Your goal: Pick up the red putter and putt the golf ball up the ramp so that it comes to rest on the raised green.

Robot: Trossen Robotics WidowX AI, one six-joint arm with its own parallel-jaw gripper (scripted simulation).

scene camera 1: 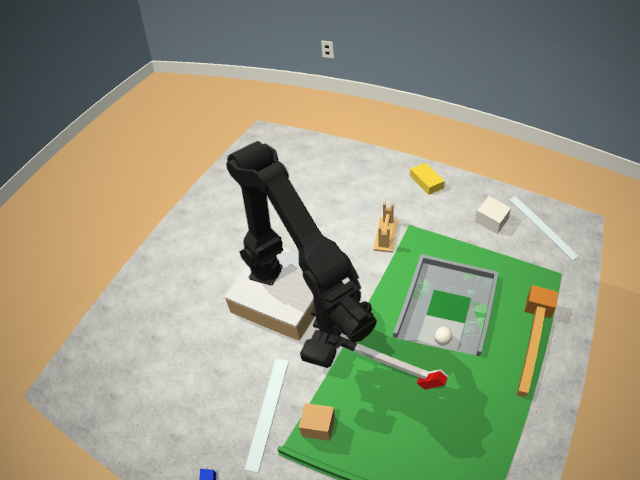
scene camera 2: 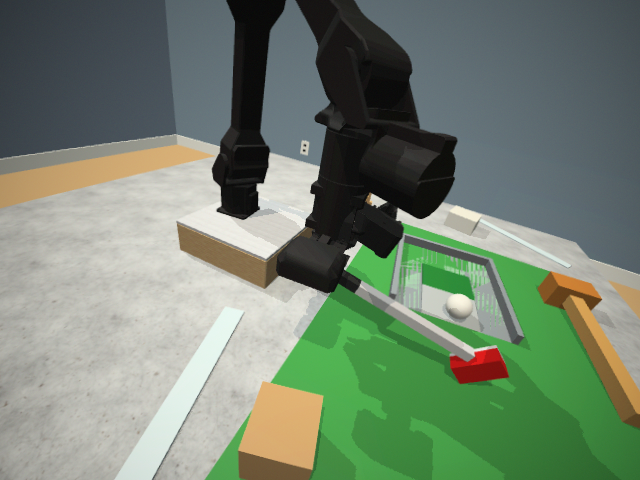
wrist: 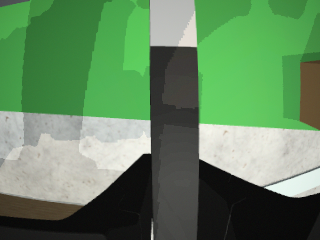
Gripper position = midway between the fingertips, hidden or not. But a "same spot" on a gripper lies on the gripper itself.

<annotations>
My gripper shows in scene camera 1, in scene camera 2 and in the wrist view [163, 161]. A putter shows in scene camera 1, in scene camera 2 [486, 363] and in the wrist view. The same spot on the putter: [wrist: 175, 102] is [scene camera 1: 348, 342]. One and the same spot on my gripper: [scene camera 2: 344, 246] is [scene camera 1: 337, 337].
</annotations>
